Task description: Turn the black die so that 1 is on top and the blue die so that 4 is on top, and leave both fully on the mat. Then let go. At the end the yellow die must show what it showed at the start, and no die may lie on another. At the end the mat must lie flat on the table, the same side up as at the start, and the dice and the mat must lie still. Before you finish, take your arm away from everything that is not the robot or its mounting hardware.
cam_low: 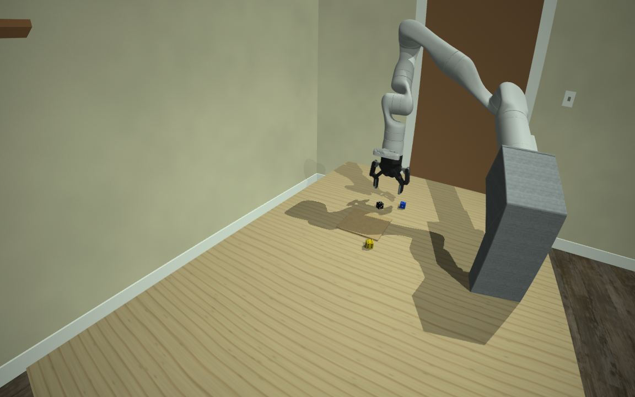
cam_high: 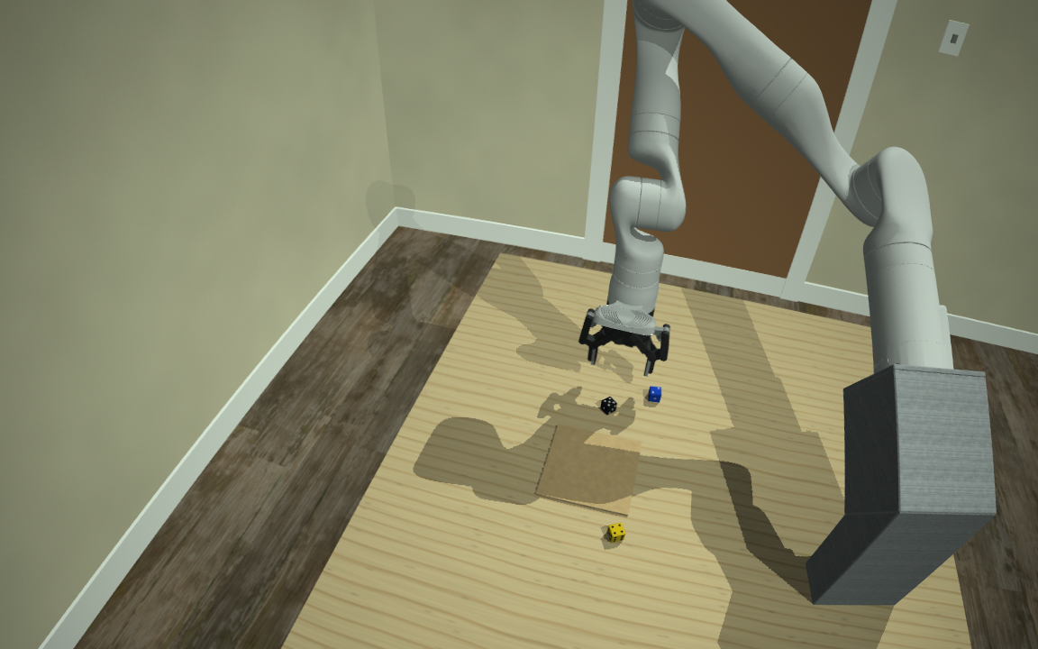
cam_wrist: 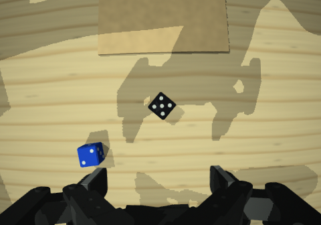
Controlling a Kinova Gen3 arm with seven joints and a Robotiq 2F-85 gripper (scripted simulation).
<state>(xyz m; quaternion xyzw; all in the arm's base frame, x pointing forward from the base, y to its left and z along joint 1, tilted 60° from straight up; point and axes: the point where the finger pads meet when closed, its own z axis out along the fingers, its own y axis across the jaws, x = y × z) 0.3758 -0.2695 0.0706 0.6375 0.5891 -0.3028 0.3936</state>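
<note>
Now: hand 6 cm to the right of the black die, 4 cm above it and 1 cm short of it. The rest, counted from my hand: yellow die (30 cm to the left, 4 cm below, 2 cm behind); tan mat (18 cm to the left, 5 cm below, 3 cm ahead); blue die (7 cm behind, 4 cm below, 2 cm to the left).
</note>
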